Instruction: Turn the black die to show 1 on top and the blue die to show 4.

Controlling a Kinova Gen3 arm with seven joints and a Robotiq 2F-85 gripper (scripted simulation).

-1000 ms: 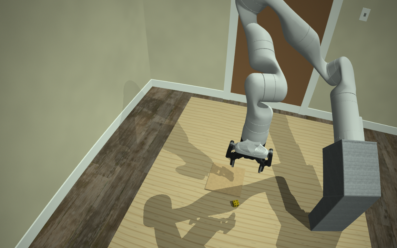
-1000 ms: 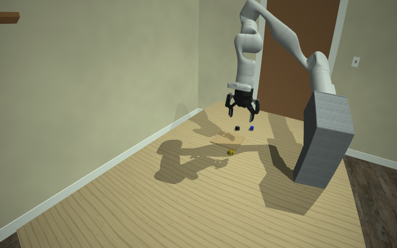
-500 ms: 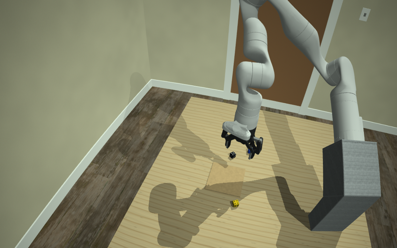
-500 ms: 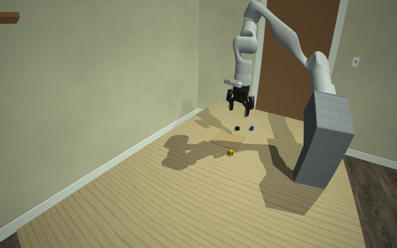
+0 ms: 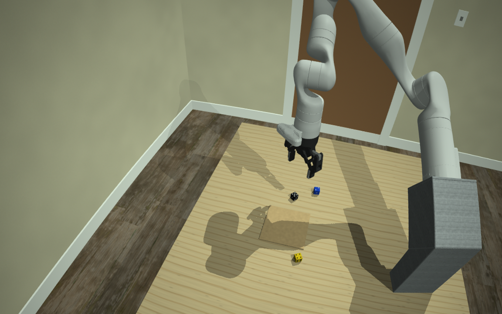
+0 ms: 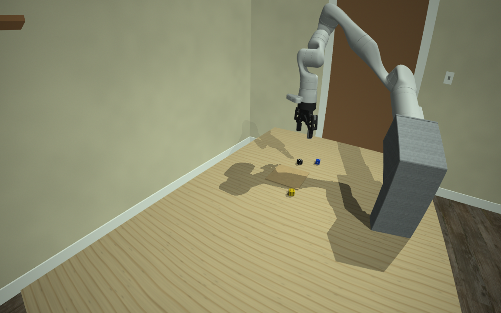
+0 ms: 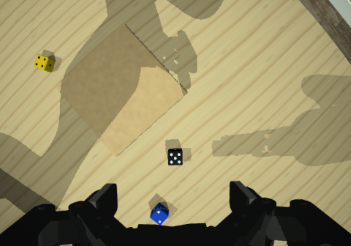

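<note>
Now: hand 140 mm above the black die. Round my hand: yellow die: 20 mm behind, 240 mm to the left, 140 mm below; tan mat: 20 mm ahead, 130 mm to the left, 150 mm below; blue die: 80 mm behind, 40 mm to the right, 140 mm below.
</note>
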